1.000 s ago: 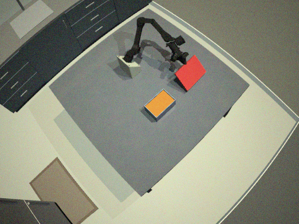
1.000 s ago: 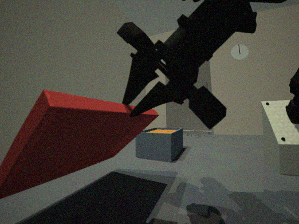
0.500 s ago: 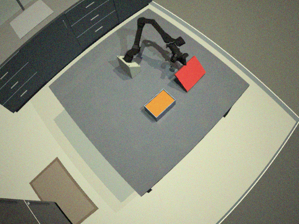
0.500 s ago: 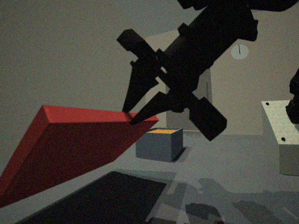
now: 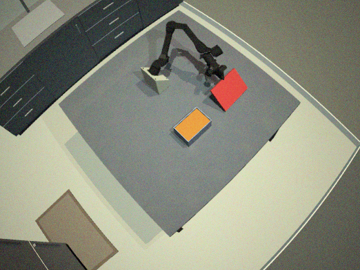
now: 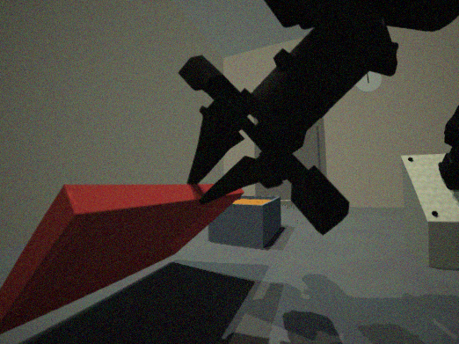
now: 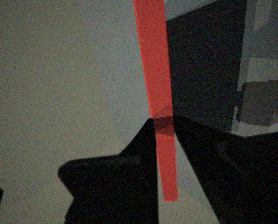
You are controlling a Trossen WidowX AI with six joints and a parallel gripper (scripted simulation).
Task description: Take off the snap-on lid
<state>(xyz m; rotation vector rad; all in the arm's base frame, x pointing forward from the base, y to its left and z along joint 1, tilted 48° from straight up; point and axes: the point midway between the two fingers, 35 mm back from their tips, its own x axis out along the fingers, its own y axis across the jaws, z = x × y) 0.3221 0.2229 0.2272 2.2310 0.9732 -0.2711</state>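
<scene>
Right now my gripper tip is 60 mm short of the red lid, 50 mm above it and 10 mm to the right of it. From my gripper tip the other things lie so: grey-blue storage box (350 mm to the right, 90 mm below, 90 mm ahead).
</scene>
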